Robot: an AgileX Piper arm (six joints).
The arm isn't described. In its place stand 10 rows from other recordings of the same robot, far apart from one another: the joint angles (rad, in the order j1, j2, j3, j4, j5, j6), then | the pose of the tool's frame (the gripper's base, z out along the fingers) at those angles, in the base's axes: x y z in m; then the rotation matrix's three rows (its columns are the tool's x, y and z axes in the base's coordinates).
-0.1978 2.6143 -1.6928 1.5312 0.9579 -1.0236 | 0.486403 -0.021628 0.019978; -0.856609 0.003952 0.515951; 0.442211 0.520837 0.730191; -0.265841 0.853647 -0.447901
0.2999 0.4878 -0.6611 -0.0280 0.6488 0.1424 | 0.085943 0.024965 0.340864; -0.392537 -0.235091 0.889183; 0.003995 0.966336 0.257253; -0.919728 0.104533 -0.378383
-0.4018 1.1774 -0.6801 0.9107 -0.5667 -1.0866 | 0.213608 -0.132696 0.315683; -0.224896 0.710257 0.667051; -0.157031 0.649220 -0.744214; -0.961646 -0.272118 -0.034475
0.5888 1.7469 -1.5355 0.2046 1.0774 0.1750 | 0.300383 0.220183 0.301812; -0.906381 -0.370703 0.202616; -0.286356 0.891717 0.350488; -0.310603 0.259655 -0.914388
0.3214 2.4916 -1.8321 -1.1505 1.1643 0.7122 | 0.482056 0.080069 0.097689; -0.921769 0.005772 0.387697; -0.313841 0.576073 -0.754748; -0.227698 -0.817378 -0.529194
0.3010 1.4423 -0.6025 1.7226 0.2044 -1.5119 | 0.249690 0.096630 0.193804; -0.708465 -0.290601 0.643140; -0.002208 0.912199 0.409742; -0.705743 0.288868 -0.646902
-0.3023 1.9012 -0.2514 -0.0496 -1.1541 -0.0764 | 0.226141 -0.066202 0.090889; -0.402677 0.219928 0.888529; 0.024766 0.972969 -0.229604; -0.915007 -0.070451 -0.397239
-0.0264 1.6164 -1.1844 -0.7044 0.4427 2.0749 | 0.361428 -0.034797 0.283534; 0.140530 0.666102 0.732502; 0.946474 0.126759 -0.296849; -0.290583 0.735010 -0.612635
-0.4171 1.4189 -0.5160 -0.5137 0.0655 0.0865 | 0.219848 -0.100616 0.170784; -0.812982 0.096257 0.574278; -0.091796 0.952723 -0.289642; -0.575007 -0.288190 -0.765711
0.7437 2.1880 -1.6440 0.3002 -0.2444 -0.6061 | 0.385781 0.346032 0.220013; 0.038158 -0.643659 0.764361; -0.383903 0.696773 0.605909; -0.922585 -0.316561 -0.220515
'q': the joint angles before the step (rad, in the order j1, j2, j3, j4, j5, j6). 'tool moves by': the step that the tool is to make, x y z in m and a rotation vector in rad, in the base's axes. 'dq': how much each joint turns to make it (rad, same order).
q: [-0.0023, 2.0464, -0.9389, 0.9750, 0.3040, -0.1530]
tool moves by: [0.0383, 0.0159, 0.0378, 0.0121, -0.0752, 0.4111]
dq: [0.0076, 0.0156, -0.2366, -0.1985, 0.2884, -0.1264]
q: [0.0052, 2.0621, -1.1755, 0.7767, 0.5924, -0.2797]
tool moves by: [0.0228, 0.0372, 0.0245, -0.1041, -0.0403, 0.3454]
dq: [0.0968, 0.0399, -0.2079, -0.2291, 0.1767, -0.0189]
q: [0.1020, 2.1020, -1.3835, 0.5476, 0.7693, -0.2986]
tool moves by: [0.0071, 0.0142, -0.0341, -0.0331, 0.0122, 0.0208]
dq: [0.0388, 0.0955, -0.0245, -0.0141, -0.0643, 0.0008]
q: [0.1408, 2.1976, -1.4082, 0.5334, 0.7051, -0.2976]
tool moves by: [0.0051, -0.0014, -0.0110, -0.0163, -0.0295, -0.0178]
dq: [-0.0001, 0.0289, -0.0033, 0.0010, -0.0588, -0.0060]
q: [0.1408, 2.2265, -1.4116, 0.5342, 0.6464, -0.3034]
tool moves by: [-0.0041, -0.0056, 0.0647, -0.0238, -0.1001, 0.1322]
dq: [-0.0130, -0.1464, -0.0218, -0.0604, 0.1083, -0.0737]
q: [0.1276, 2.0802, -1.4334, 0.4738, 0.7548, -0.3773]
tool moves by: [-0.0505, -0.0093, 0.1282, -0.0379, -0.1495, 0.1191]
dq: [-0.0056, -0.3369, -0.0038, -0.0959, 0.2178, -0.0060]
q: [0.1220, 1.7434, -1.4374, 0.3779, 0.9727, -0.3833]
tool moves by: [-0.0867, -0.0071, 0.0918, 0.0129, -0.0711, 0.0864]
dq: [0.0001, -0.3155, 0.0139, -0.0037, 0.2450, 0.0042]
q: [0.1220, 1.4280, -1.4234, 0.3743, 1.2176, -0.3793]
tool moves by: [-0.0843, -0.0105, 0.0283, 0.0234, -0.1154, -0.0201]
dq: [0.0001, -0.3036, 0.1534, -0.0054, 0.0227, 0.0338]
